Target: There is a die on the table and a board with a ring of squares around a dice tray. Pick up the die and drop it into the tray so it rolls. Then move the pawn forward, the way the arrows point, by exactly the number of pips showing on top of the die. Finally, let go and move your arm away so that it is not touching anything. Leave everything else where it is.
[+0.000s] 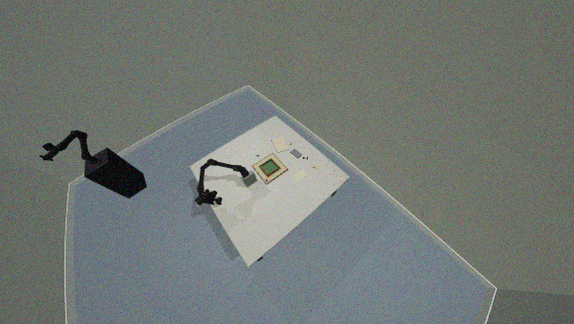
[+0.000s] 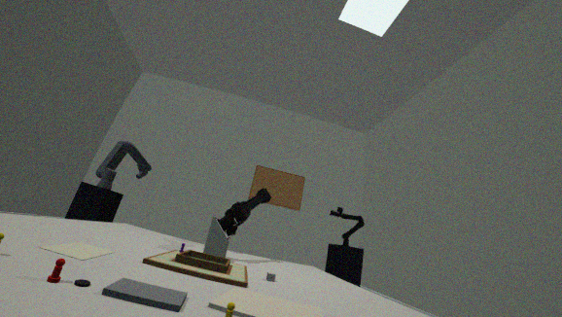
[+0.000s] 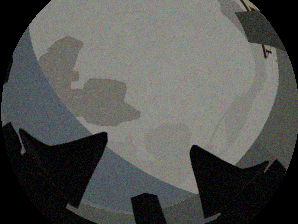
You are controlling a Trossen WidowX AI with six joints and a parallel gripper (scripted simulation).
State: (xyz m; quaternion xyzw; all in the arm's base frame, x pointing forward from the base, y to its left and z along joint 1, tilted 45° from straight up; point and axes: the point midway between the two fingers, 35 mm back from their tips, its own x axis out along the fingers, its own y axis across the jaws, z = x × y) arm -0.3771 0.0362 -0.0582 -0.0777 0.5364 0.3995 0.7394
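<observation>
My gripper tip is now 64 cm short of the grey die, 25 cm to the right of it and 4 cm above it. From my gripper tip the other things lie so: green tray 65 cm ahead, 2 cm to the left, 5 cm below; pale card 83 cm ahead, 27 cm to the right, 6 cm below; purple pawn 53 cm ahead, 9 cm to the right, 3 cm below.
</observation>
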